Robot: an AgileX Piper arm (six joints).
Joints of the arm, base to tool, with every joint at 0 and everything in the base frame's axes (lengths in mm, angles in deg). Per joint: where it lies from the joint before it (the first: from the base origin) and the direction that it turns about. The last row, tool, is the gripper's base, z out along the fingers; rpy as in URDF.
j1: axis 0 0 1 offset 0 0 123
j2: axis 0 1 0 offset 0 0 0
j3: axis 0 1 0 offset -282.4 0 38.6
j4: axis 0.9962 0 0.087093 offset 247.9 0 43.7
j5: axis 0 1 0 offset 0 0 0
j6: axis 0.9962 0 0.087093 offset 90.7 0 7.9
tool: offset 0 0 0 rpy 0 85.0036 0
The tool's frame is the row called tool.
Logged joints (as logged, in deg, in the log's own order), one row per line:
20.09, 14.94, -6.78, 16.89, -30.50, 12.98
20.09, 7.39, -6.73, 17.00, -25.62, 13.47
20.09, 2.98, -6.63, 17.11, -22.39, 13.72
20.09, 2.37, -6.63, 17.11, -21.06, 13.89
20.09, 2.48, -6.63, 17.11, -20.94, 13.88
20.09, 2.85, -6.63, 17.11, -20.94, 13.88
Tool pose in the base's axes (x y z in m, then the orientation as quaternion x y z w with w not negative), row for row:
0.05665, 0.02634, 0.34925, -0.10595, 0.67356, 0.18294, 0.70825
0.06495, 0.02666, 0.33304, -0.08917, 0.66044, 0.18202, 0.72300
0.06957, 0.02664, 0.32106, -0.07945, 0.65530, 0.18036, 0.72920
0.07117, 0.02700, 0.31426, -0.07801, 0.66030, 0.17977, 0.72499
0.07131, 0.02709, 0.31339, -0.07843, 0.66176, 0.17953, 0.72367
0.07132, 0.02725, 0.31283, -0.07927, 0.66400, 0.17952, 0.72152
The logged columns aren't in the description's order. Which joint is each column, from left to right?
Columns, left to right: j1, j5, j6, j2, j3, j4.
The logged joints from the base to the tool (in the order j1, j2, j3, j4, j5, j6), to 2 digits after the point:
20.09, 16.89, -30.50, 12.98, 14.94, -6.78
20.09, 17.00, -25.62, 13.47, 7.39, -6.73
20.09, 17.11, -22.39, 13.72, 2.98, -6.63
20.09, 17.11, -21.06, 13.89, 2.37, -6.63
20.09, 17.11, -20.94, 13.88, 2.48, -6.63
20.09, 17.11, -20.94, 13.88, 2.85, -6.63

